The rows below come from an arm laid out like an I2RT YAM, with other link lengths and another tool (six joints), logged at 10 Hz.
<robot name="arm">
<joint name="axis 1" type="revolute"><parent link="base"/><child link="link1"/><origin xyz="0 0 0.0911"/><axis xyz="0 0 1"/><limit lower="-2.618" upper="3.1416"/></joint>
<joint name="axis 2" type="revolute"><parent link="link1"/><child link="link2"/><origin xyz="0.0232 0.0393 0.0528"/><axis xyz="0 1 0"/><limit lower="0" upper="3.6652"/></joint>
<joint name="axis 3" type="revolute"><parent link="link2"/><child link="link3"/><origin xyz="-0.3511 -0.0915 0"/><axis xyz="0 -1 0"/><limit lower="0" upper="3.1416"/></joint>
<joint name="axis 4" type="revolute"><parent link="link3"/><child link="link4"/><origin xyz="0.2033 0.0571 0.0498"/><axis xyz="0 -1 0"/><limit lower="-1.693" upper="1.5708"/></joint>
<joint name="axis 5" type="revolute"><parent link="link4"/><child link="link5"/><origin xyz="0.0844 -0.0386 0.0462"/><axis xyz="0 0 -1"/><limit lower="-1.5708" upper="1.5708"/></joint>
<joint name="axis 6" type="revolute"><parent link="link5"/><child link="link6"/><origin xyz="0.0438 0 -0.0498"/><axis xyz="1 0 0"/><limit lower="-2.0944" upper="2.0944"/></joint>
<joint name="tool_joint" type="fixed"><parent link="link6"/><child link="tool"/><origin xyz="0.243 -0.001 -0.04" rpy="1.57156 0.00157 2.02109"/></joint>
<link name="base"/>
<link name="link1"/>
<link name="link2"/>
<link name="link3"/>
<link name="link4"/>
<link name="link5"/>
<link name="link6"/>
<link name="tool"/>
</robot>
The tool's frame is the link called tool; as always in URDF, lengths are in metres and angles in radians.
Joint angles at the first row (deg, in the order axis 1, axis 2, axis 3, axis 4, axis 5, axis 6):
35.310, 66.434, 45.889, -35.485, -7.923, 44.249
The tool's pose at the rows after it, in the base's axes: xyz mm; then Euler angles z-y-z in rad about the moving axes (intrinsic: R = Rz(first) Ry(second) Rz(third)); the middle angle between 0 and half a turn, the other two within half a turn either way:
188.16 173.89 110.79 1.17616 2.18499 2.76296
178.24 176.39 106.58 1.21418 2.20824 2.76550
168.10 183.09 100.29 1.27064 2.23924 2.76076
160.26 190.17 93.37 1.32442 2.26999 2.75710
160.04 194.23 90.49 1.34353 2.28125 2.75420
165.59 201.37 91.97 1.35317 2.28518 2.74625
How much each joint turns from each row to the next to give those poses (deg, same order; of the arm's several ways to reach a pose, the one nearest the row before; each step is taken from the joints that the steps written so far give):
1.311, 0.525, 0.154, -2.404, 1.093, -0.174
2.711, 0.241, -0.001, -0.939, 0.809, 0.240
4.176, 1.158, -0.001, -0.262, 1.311, 0.154
3.714, 1.704, 0.001, 0.239, 1.114, -0.023
1.050, 1.202, 0.152, 0.525, 0.307, -0.327
0.371, 1.706, 1.335, 0.306, 0.153, -0.613

